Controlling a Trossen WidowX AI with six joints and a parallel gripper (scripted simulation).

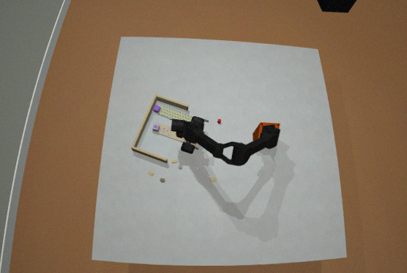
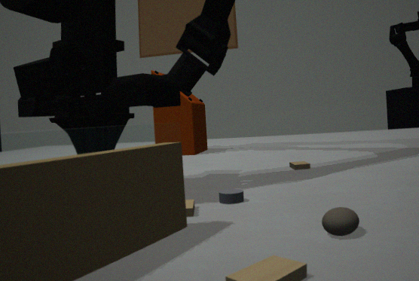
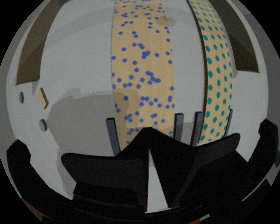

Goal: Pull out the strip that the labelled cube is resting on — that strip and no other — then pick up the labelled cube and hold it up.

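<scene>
The small red ball is 160 mm behind my gripper tip, 90 mm to the right of it and 10 mm above it. Round my gripper tip: brown pebble (170 mm ahead, 200 mm to the left); grey disc (80 mm ahead, 140 mm to the left).
</scene>
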